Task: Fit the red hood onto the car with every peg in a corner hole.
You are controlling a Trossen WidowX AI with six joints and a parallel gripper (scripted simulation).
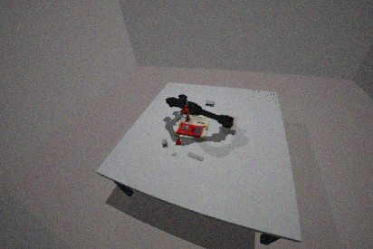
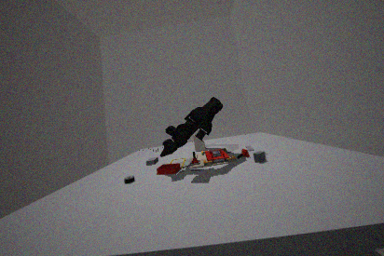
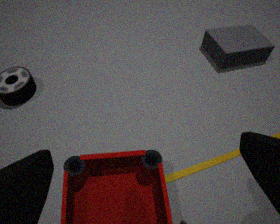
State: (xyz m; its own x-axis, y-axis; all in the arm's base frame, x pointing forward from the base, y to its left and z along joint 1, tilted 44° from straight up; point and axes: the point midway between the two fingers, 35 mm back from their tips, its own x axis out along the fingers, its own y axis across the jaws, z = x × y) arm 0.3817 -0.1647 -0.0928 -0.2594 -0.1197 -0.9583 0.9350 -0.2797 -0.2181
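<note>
Now: the red hood 70 mm below my gripper tip, 20 mm ahead of it and 10 mm to the left of it. The rest, counted from my gripper tip: jig: 240 mm to the left, 70 mm below, 70 mm behind.
</note>
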